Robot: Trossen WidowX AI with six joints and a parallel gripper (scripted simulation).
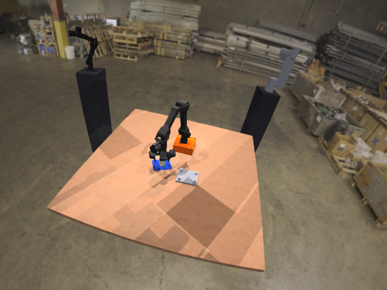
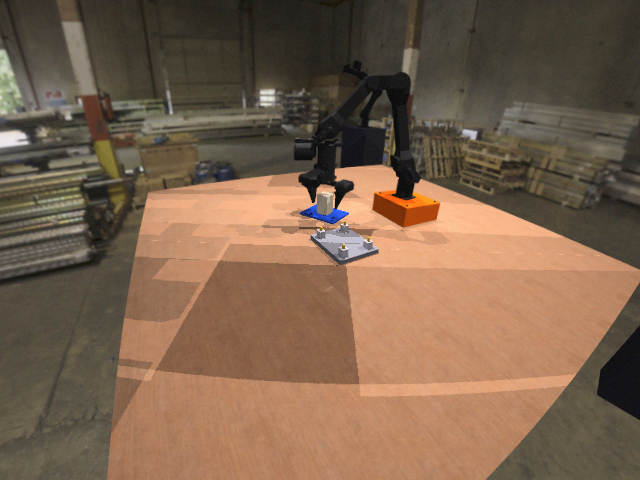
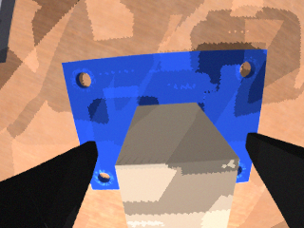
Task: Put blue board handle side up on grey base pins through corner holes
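Right now my gripper tip is 10 mm above the blue board. The rest, counted from my gripper tip: grey base: 200 mm to the left, 100 mm ahead, 20 mm below.
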